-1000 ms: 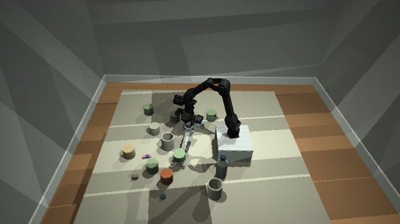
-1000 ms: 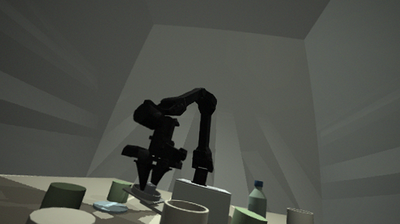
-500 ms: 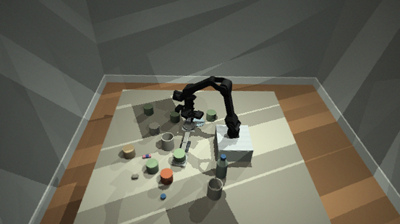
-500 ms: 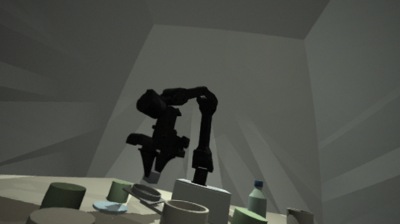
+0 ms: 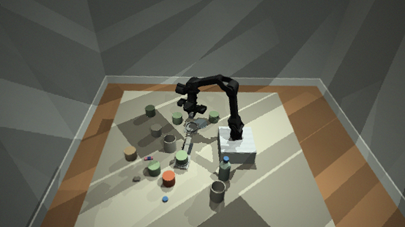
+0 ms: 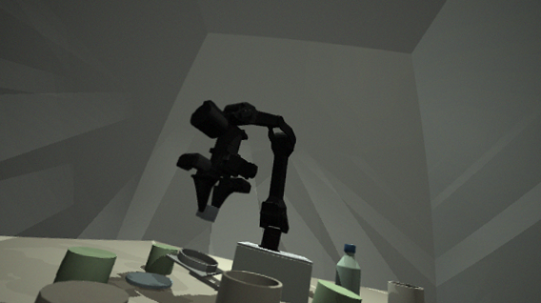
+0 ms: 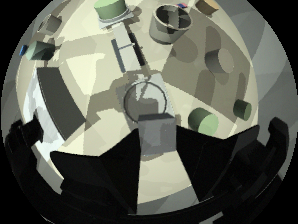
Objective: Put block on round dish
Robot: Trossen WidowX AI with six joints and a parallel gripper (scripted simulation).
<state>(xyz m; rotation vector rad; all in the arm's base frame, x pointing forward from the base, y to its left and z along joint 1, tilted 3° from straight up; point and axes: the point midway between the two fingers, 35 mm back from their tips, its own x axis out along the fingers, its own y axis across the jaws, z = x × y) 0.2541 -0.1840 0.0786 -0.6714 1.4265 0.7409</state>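
Now: the round dish 8 cm behind my gripper tip, 10 cm to the right of it and 17 cm below it. From my gripper tip the other things lie so: small balance: 5 cm ahead, 12 cm to the left, 13 cm below; then orange cup: 21 cm ahead, 36 cm to the left, 13 cm below; then grey block: right at my gripper tip.
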